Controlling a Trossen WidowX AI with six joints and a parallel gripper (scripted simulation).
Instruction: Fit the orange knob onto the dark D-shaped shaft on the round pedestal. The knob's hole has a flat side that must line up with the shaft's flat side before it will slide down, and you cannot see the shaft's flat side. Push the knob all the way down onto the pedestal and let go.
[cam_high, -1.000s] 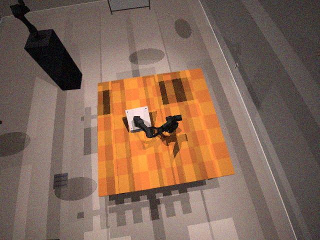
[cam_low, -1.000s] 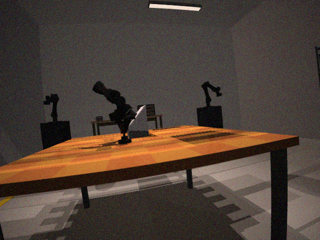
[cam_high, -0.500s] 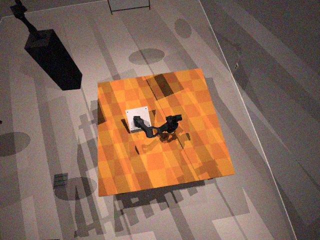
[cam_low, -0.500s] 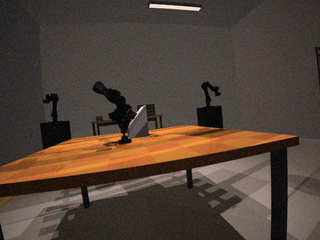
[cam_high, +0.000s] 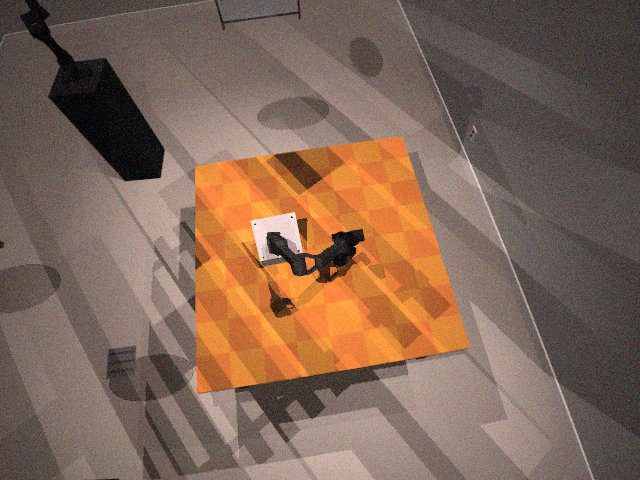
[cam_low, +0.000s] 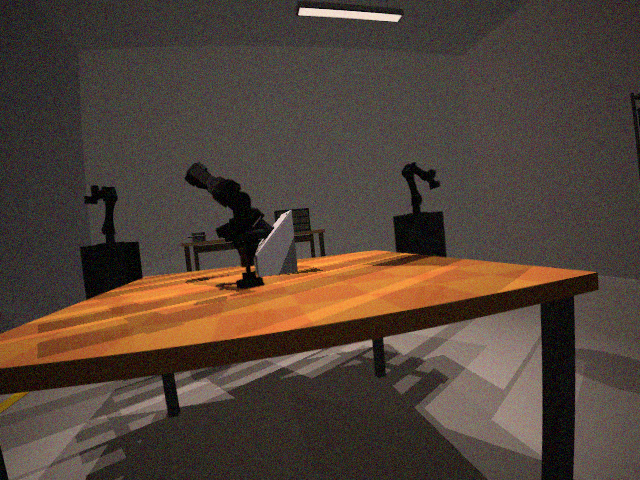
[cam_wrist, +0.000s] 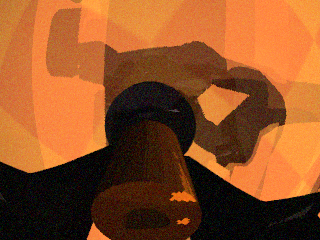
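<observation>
The orange knob is 20 mm above my gripper tip. Also, from my gripper tip: round dark pedestal (40 mm below).
</observation>
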